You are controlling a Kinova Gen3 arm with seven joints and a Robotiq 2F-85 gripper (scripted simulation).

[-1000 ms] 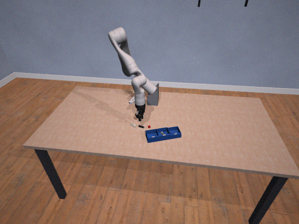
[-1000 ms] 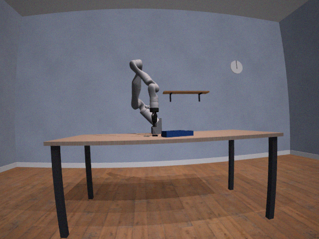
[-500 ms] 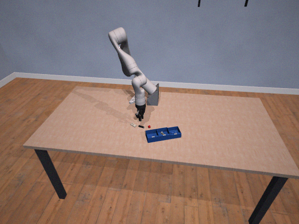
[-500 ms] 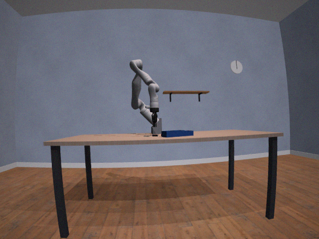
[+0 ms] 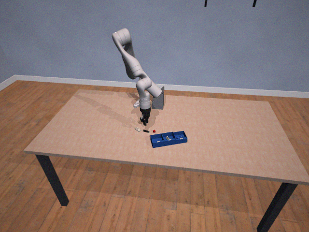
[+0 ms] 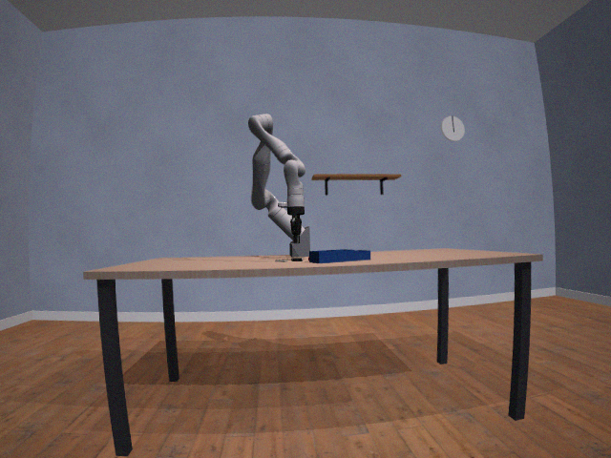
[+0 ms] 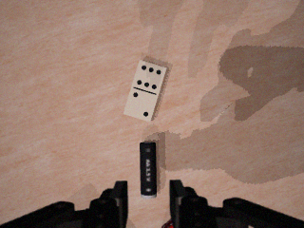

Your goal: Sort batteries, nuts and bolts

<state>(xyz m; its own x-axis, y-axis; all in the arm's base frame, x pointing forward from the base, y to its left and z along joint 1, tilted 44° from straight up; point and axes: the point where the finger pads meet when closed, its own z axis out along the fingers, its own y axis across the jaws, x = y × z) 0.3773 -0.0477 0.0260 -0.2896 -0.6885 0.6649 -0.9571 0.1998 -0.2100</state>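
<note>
Now: hand 90 mm above the black battery. The rest, counted from my hand: red die: 90 mm below, 60 mm to the left; white domino: 90 mm below, 70 mm to the right, 20 mm behind; grey nut: 160 mm to the left, 80 mm below, 60 mm ahead.
</note>
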